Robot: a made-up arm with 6 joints. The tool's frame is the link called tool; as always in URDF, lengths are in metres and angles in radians. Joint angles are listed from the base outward.
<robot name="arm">
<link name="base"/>
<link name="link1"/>
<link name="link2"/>
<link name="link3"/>
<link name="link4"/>
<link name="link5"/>
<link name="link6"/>
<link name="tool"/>
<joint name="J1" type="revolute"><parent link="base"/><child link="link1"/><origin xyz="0.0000 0.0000 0.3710"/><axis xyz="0 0 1"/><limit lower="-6.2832" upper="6.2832"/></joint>
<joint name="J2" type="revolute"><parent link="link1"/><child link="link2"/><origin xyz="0.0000 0.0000 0.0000"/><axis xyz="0 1 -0.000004"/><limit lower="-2.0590" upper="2.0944"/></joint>
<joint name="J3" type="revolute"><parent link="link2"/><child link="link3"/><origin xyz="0.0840 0.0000 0.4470"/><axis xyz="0 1 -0.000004"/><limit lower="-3.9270" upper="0.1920"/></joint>
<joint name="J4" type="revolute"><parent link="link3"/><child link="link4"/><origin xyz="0.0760 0.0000 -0.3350"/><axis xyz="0 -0.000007 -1"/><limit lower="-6.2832" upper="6.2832"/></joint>
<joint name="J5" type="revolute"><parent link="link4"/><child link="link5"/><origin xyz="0.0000 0.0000 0.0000"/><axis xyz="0 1 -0.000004"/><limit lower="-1.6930" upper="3.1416"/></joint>
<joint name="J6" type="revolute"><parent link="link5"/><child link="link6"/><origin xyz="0.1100 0.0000 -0.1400"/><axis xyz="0 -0.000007 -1"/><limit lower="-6.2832" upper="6.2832"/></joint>
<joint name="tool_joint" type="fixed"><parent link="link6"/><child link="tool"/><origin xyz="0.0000 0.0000 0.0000" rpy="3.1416 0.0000 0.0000"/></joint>
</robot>
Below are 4 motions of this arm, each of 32 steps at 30 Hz.
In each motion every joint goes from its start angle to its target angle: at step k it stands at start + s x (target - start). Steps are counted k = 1, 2, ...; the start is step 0. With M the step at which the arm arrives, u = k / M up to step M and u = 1 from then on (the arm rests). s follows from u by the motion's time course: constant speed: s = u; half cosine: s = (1 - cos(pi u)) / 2; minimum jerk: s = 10 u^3 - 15 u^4 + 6 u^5.
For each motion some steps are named. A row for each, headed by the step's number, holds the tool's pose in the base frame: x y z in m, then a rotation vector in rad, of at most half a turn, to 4 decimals.
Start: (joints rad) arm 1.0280 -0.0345 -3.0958 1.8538 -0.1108 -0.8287
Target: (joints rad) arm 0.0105 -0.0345 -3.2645 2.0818 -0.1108 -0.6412
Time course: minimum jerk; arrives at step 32
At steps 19, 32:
19: 0.0366 -0.1070 1.2778 0.1046 0.0698 -1.4860
32: -0.0175 -0.1090 1.2746 0.1591 0.0058 -1.6798

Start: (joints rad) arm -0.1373 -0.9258 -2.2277 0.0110 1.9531 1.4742
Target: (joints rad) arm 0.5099 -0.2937 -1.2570 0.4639 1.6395 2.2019
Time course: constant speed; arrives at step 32
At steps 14, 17, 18, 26, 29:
14: 0.1138 0.0508 1.0397 -1.8072 1.7329 -0.2734
17: 0.1690 0.0762 1.0056 -1.8595 1.7943 -0.0900
18: 0.1856 0.0858 0.9928 -1.8757 1.8168 -0.0296
26: 0.2801 0.1758 0.8688 -1.9816 2.0383 0.4304
29: 0.2970 0.2114 0.8149 -2.0094 2.1443 0.5872

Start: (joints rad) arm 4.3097 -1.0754 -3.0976 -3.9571 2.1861 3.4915
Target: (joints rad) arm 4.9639 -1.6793 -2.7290 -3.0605 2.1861 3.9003
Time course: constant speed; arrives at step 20
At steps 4, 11, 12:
4: 0.3144 0.7345 0.5823 -0.7098 2.6485 -0.6182
11: 0.0923 0.8372 0.4393 -1.1440 2.7317 -0.4728
12: 0.0573 0.8442 0.4193 -1.2065 2.7410 -0.4605

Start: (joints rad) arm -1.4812 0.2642 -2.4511 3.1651 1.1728 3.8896
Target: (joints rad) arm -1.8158 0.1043 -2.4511 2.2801 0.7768 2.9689
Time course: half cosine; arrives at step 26
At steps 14, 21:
14: -0.0230 -0.4672 1.2165 0.2752 0.3088 1.3925
21: -0.0764 -0.4347 1.2260 0.4270 0.3807 0.6907

